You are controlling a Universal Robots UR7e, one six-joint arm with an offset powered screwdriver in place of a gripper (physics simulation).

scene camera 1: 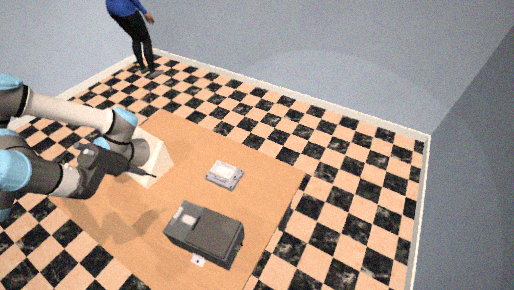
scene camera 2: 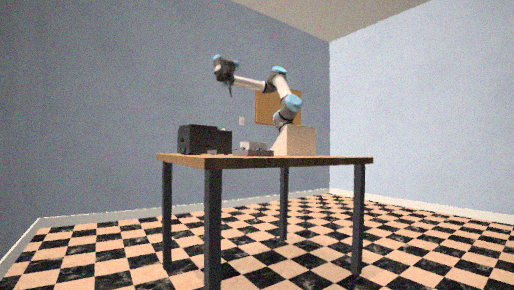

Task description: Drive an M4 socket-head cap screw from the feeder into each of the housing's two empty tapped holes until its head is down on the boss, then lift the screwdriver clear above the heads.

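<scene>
The housing [scene camera 1: 224, 172] [scene camera 2: 253, 150], a light grey block with a paler raised part, lies flat on the table [scene camera 1: 270, 190] [scene camera 2: 300, 161]. The dark box-shaped feeder [scene camera 1: 215, 234] [scene camera 2: 202, 140] stands near it. My screwdriver [scene camera 1: 154, 176] [scene camera 2: 231, 94] is held high above the table, apart from the housing and the feeder. In scene camera 2 its thin bit points steeply down. The bit's tip is too small to tell whether a screw sits on it. The tapped holes and any screws are too small to make out.
A pale block [scene camera 1: 159, 161] [scene camera 2: 301, 141] stands under the arm's base. A small white plate with a dark spot [scene camera 1: 198, 260] lies beside the feeder. A person in a blue top [scene camera 1: 135, 25] stands on the floor beyond the table. A brown board [scene camera 2: 264, 107] hangs on the wall.
</scene>
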